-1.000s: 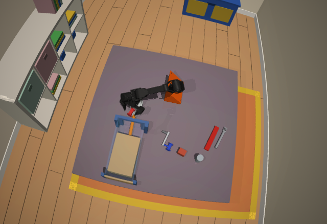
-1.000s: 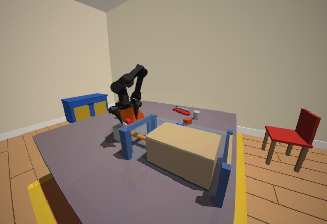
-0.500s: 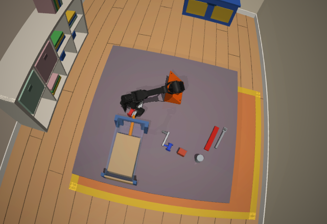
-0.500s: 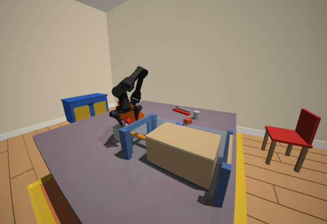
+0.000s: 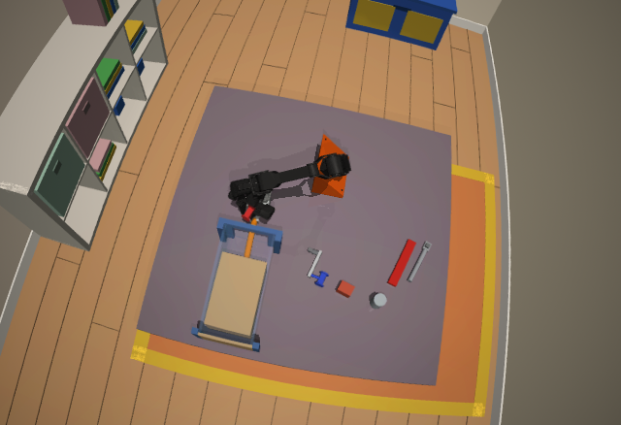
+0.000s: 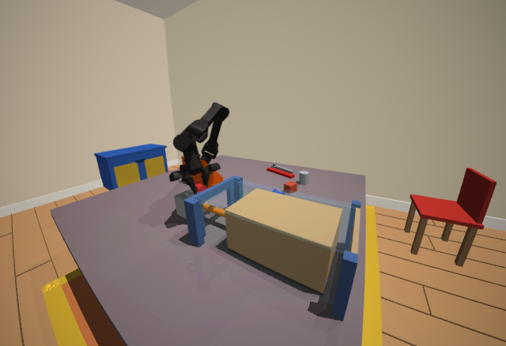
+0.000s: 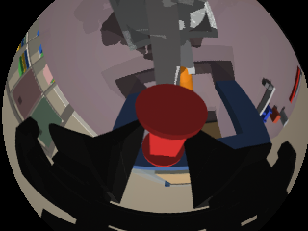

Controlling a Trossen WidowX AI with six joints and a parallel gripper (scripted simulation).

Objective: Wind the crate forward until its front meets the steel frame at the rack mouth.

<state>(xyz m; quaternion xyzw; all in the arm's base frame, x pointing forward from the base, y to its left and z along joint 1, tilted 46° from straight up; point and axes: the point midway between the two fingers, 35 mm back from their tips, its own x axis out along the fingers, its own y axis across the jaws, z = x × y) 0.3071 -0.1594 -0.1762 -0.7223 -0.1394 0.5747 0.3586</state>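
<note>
Now: the winch handle 5 cm behind my gripper tip, 3 cm below it and 1 cm to the left of it. Also, from my gripper tip: blue frame 5 cm ahead, 3 cm to the left, 3 cm below; grey winch 13 cm behind, 10 cm below; red grip 1 cm behind.
</note>
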